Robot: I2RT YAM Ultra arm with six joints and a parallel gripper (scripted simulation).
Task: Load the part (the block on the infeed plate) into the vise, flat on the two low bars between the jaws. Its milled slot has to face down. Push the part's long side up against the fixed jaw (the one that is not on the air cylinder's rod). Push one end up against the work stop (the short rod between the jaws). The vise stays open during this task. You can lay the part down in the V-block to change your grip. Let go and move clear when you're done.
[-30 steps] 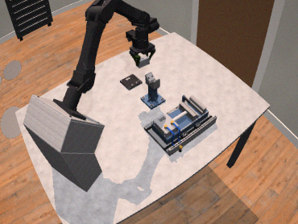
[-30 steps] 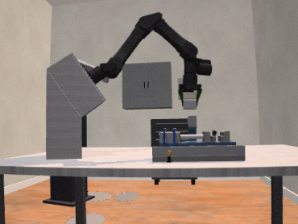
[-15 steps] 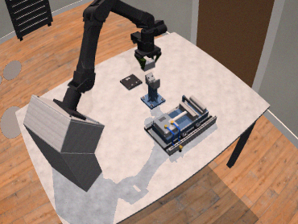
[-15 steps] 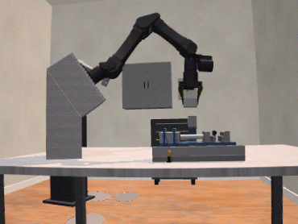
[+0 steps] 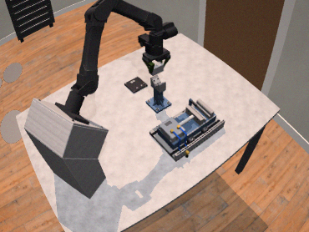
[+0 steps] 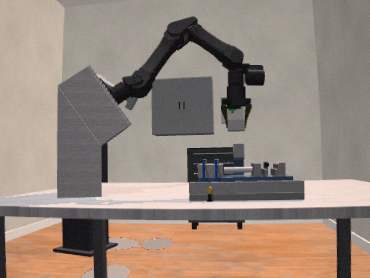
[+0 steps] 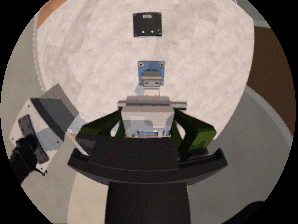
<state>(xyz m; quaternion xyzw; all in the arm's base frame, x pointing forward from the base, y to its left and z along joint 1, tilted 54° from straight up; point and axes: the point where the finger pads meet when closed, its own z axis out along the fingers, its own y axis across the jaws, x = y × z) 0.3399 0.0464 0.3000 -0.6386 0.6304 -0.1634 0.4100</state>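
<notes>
Now: hand 1 cm to the right of the grey part. The rest, counted from my hand: fixed jaw 16 cm ahead, 17 cm to the right, 15 cm below; moving jaw 10 cm ahead, 19 cm to the right, 15 cm below; air cylinder rod 5 cm ahead, 20 cm to the right, 15 cm below.
</notes>
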